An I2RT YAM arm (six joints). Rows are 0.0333 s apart.
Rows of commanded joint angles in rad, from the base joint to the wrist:
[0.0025, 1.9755, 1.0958, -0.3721, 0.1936, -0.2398]
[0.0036, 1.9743, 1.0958, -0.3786, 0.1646, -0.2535]
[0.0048, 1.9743, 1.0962, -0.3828, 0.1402, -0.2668]
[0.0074, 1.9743, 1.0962, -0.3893, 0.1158, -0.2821]
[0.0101, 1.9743, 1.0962, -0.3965, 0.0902, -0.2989]
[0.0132, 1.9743, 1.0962, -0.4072, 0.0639, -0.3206]
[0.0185, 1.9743, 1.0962, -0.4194, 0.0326, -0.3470]
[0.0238, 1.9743, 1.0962, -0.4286, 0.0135, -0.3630]
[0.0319, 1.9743, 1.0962, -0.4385, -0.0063, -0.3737]
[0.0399, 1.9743, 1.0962, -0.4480, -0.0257, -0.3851]
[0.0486, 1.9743, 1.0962, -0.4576, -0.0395, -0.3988]
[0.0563, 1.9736, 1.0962, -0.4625, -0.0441, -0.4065]
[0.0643, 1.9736, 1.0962, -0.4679, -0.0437, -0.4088]
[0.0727, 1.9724, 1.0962, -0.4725, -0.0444, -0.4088]
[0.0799, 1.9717, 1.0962, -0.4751, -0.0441, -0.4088]
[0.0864, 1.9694, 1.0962, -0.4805, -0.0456, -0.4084]
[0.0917, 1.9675, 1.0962, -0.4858, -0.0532, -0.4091]
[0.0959, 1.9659, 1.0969, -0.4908, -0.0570, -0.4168]
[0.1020, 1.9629, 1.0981, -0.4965, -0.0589, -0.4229]
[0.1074, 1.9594, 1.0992, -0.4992, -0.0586, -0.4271]
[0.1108, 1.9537, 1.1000, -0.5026, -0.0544, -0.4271]
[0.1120, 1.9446, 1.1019, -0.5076, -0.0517, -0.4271]
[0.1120, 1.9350, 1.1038, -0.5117, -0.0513, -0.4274]
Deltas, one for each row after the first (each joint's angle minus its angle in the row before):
[0.0011, -0.0012, 0.0000, -0.0065, -0.0290, -0.0137]
[0.0012, 0.0000, 0.0004, -0.0042, -0.0244, -0.0133]
[0.0026, 0.0000, 0.0000, -0.0065, -0.0244, -0.0153]
[0.0027, 0.0000, 0.0000, -0.0072, -0.0256, -0.0168]
[0.0031, 0.0000, 0.0000, -0.0107, -0.0263, -0.0217]
[0.0053, 0.0000, 0.0000, -0.0122, -0.0313, -0.0264]
[0.0053, 0.0000, 0.0000, -0.0092, -0.0191, -0.0160]
[0.0081, 0.0000, 0.0000, -0.0099, -0.0198, -0.0107]
[0.0080, 0.0000, 0.0000, -0.0095, -0.0194, -0.0114]
[0.0087, 0.0000, 0.0000, -0.0096, -0.0138, -0.0137]
[0.0077, -0.0007, 0.0000, -0.0049, -0.0046, -0.0077]
[0.0080, 0.0000, 0.0000, -0.0054, 0.0004, -0.0023]
[0.0084, -0.0012, 0.0000, -0.0046, -0.0007, 0.0000]
[0.0072, -0.0007, 0.0000, -0.0026, 0.0003, 0.0000]
[0.0065, -0.0023, 0.0000, -0.0054, -0.0015, 0.0004]
[0.0053, -0.0019, 0.0000, -0.0053, -0.0076, -0.0007]
[0.0042, -0.0016, 0.0007, -0.0050, -0.0038, -0.0077]
[0.0061, -0.0030, 0.0012, -0.0057, -0.0019, -0.0061]
[0.0054, -0.0035, 0.0011, -0.0027, 0.0003, -0.0042]
[0.0034, -0.0057, 0.0008, -0.0034, 0.0042, 0.0000]
[0.0012, -0.0091, 0.0019, -0.0050, 0.0027, 0.0000]
[0.0000, -0.0096, 0.0019, -0.0041, 0.0004, -0.0003]

